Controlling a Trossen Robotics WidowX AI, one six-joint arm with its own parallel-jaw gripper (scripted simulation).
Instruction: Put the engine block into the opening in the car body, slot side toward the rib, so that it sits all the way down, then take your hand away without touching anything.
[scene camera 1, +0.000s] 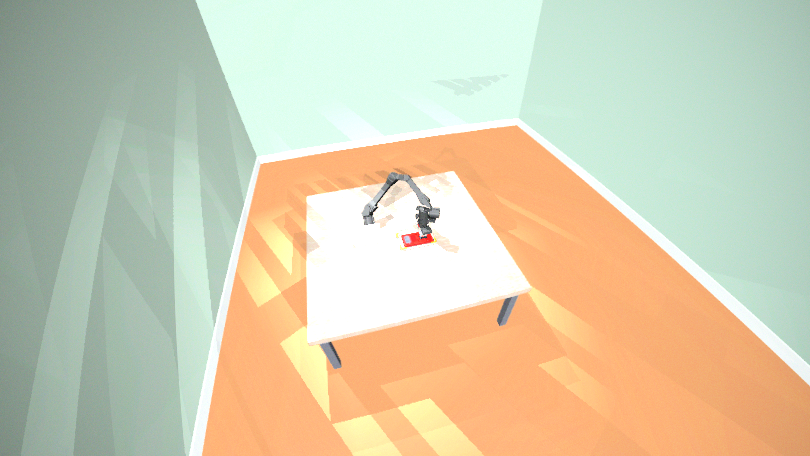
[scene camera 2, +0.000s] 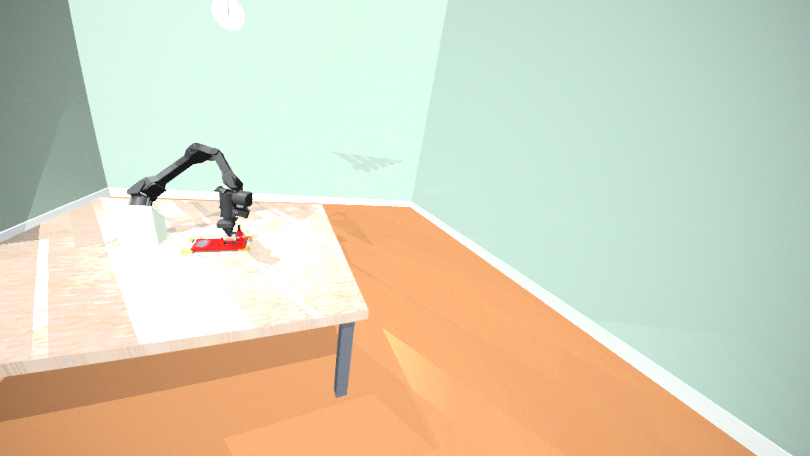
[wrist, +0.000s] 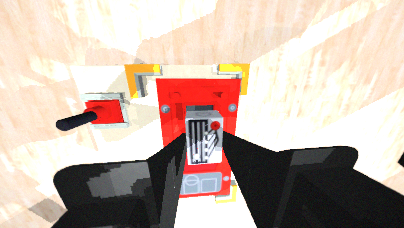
Observation:
My gripper (wrist: 203, 136) holds a grey engine block (wrist: 204, 129).

